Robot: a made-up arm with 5 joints.
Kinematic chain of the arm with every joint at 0, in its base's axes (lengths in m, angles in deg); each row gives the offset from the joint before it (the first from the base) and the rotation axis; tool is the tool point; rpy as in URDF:
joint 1: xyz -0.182 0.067 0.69 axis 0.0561 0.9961 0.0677
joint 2: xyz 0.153 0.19 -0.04 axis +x
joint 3: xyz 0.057 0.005 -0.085 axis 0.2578 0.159 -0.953
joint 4: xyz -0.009 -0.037 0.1 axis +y
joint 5: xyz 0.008 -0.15 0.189 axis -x
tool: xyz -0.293 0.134 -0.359 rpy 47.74 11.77 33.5
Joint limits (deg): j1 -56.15..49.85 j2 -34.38..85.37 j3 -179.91..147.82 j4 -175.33..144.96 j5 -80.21..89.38
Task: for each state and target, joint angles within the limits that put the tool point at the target. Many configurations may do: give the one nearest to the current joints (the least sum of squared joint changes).
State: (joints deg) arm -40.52 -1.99 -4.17 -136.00 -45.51
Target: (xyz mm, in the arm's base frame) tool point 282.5 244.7 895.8
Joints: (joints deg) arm -50.48 -15.57 10.80 -130.02 -27.17
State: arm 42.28 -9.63 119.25 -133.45 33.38
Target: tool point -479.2 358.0 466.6
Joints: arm 24.81 -6.23 133.23 -111.48 46.67
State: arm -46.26 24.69 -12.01 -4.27 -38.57
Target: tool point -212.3 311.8 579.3
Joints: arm -49.97 26.33 -15.77 4.85 -33.53
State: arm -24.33 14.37 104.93 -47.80 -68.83
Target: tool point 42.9 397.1 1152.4
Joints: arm -36.38 22.12 105.31 -37.50 -79.35
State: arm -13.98 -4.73 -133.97 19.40 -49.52
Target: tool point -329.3 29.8 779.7
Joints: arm -30.71 3.60 -119.43 33.18 -66.48
